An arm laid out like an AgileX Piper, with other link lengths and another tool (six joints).
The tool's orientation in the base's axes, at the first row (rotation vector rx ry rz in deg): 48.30, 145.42, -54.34
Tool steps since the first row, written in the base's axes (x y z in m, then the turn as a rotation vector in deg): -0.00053, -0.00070, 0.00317, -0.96, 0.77, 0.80; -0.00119, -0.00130, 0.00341, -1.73, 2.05, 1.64; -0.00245, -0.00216, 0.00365, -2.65, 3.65, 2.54; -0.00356, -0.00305, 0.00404, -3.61, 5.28, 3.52; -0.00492, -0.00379, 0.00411, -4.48, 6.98, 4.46; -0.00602, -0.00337, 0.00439, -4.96, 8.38, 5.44; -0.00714, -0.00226, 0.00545, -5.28, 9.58, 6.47
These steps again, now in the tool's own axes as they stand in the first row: -0.00134, -0.00232, -0.00190, 0.70, -0.52, -1.18; -0.00119, -0.00322, -0.00172, 1.45, -0.63, -2.71; -0.00068, -0.00464, -0.00141, 2.43, -0.68, -4.52; -0.00036, -0.00606, -0.00118, 3.41, -0.76, -6.41; 0.00036, -0.00739, -0.00084, 4.37, -0.73, -8.31; 0.00127, -0.00796, -0.00141, 4.88, -0.66, -10.01; 0.00212, -0.00850, -0.00302, 5.16, -0.64, -11.60
